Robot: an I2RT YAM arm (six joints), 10 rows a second.
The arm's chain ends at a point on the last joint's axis. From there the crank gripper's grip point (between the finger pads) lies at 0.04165 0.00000 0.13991 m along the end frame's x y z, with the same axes.
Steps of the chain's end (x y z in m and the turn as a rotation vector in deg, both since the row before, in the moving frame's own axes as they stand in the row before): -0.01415, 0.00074, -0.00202, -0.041, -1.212, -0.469; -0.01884, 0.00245, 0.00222, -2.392, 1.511, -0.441; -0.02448, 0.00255, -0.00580, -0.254, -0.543, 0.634; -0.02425, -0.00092, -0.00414, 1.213, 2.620, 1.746
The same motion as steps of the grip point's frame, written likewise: -0.01712, 0.00051, -0.00117, -0.041, -1.212, -0.469; -0.01515, 0.00793, 0.00096, -2.392, 1.511, -0.441; -0.02581, 0.00362, -0.00541, -0.254, -0.543, 0.634; -0.01787, -0.00249, -0.00621, 1.213, 2.620, 1.746
